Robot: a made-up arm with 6 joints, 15 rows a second.
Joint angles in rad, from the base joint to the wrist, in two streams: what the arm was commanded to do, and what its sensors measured. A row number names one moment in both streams.
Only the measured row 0 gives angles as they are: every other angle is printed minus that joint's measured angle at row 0.
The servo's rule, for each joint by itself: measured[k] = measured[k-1] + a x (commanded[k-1-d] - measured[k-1]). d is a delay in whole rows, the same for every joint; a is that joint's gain. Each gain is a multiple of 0.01, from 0.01 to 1. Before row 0 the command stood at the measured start. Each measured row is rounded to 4 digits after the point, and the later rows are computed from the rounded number. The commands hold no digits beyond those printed.
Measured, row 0:
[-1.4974 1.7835 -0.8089 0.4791 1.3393 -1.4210]
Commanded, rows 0 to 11:
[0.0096 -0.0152 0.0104 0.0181 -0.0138 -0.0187]
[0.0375 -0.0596 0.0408 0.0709 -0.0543 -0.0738]
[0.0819 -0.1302 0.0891 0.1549 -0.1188 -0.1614]
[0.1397 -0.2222 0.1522 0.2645 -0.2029 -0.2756]
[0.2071 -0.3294 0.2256 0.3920 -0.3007 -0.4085]
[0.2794 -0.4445 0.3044 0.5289 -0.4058 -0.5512]
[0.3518 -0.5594 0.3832 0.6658 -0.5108 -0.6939]
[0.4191 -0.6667 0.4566 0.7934 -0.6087 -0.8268]
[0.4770 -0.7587 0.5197 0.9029 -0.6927 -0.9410]
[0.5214 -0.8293 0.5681 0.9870 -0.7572 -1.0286]
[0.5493 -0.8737 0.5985 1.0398 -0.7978 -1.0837]
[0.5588 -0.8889 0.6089 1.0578 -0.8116 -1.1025]
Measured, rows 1 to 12:
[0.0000 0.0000 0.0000 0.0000 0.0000 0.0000]
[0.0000 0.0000 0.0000 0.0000 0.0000 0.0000]
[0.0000 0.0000 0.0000 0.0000 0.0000 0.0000]
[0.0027 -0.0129 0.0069 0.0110 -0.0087 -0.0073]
[0.0124 -0.0526 0.0293 0.0475 -0.0374 -0.0332]
[0.0319 -0.1186 0.0688 0.1130 -0.0887 -0.0832]
[0.0621 -0.2067 0.1238 0.2054 -0.1606 -0.1582]
[0.1027 -0.3110 0.1910 0.3192 -0.2489 -0.2558]
[0.1522 -0.4245 0.2658 0.4471 -0.3477 -0.3710]
[0.2081 -0.5392 0.3433 0.5805 -0.4505 -0.4969]
[0.2672 -0.6476 0.4181 0.7104 -0.5502 -0.6256]
[0.3259 -0.7420 0.4852 0.8278 -0.6400 -0.7486]
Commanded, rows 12 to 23:
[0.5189 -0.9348 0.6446 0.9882 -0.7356 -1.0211]
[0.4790 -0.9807 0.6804 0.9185 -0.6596 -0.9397]
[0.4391 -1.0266 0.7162 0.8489 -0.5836 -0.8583]
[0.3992 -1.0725 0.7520 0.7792 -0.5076 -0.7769]
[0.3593 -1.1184 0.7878 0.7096 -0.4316 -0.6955]
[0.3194 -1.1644 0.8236 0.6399 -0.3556 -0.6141]
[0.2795 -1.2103 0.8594 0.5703 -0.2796 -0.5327]
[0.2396 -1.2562 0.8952 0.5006 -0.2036 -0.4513]
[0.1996 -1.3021 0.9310 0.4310 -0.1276 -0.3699]
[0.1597 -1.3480 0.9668 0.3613 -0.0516 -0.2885]
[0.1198 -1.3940 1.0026 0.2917 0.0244 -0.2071]
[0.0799 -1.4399 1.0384 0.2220 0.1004 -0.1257]
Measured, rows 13 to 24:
[0.3806 -0.8162 0.5399 0.9249 -0.7138 -0.8578]
[0.4278 -0.8651 0.5786 0.9950 -0.7667 -0.9459]
[0.4645 -0.8853 0.5986 1.0333 -0.7950 -1.0070]
[0.4797 -0.9274 0.6290 1.0058 -0.7576 -1.0125]
[0.4795 -0.9727 0.6629 0.9525 -0.6959 -0.9841]
[0.4682 -1.0185 0.6981 0.8893 -0.6252 -0.9350]
[0.4489 -1.0644 0.7337 0.8221 -0.5511 -0.8733]
[0.4238 -1.1103 0.7694 0.7535 -0.4758 -0.8040]
[0.3946 -1.1563 0.8052 0.6842 -0.4001 -0.7299]
[0.3624 -1.2022 0.8410 0.6147 -0.3242 -0.6530]
[0.3280 -1.2481 0.8768 0.5451 -0.2482 -0.5743]
[0.2920 -1.2940 0.9126 0.4755 -0.1722 -0.4946]

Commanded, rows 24 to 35:
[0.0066 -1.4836 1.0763 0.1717 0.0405 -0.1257]
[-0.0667 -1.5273 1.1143 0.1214 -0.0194 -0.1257]
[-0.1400 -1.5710 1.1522 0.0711 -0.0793 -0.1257]
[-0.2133 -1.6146 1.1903 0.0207 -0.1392 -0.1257]
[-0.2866 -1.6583 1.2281 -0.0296 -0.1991 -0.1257]
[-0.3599 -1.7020 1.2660 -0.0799 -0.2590 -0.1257]
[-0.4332 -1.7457 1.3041 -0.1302 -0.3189 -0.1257]
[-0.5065 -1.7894 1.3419 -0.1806 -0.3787 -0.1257]
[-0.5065 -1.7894 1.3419 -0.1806 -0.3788 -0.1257]
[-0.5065 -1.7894 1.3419 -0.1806 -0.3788 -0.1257]
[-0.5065 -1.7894 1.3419 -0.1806 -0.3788 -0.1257]
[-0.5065 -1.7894 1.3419 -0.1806 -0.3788 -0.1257]
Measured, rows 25 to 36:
[0.2550 -1.3399 0.9484 0.4058 -0.0962 -0.4142]
[0.2171 -1.3859 0.9842 0.3362 -0.0202 -0.3334]
[0.1787 -1.4318 1.0200 0.2665 0.0558 -0.2524]
[0.1305 -1.4758 1.0572 0.2087 0.0462 -0.2030]
[0.0753 -1.5196 1.0949 0.1554 0.0049 -0.1729]
[0.0150 -1.5633 1.1327 0.1040 -0.0481 -0.1545]
[-0.0489 -1.6069 1.1707 0.0532 -0.1055 -0.1433]
[-0.1155 -1.6506 1.2086 0.0027 -0.1645 -0.1364]
[-0.1839 -1.6943 1.2465 -0.0477 -0.2240 -0.1322]
[-0.2537 -1.7380 1.2845 -0.0980 -0.2838 -0.1297]
[-0.3245 -1.7817 1.3224 -0.1484 -0.3436 -0.1281]
[-0.3755 -1.7882 1.3353 -0.1680 -0.3658 -0.1272]

